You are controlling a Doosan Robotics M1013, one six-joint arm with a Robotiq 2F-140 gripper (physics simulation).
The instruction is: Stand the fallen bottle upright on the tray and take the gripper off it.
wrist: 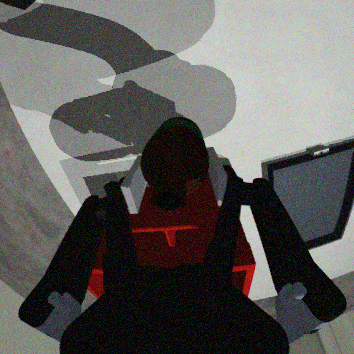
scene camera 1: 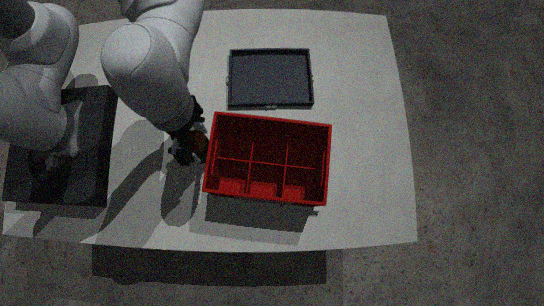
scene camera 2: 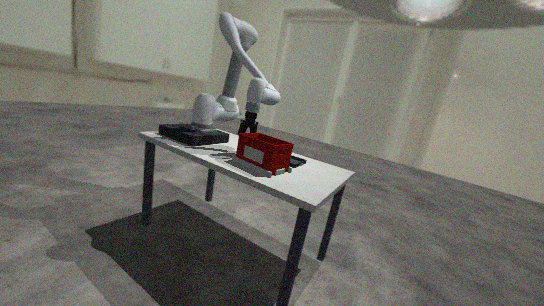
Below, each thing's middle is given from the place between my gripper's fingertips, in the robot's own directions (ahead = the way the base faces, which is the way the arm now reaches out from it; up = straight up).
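Relative to the brown bottle (wrist: 174,162), my gripper is 1 cm past it and 1 cm below it.
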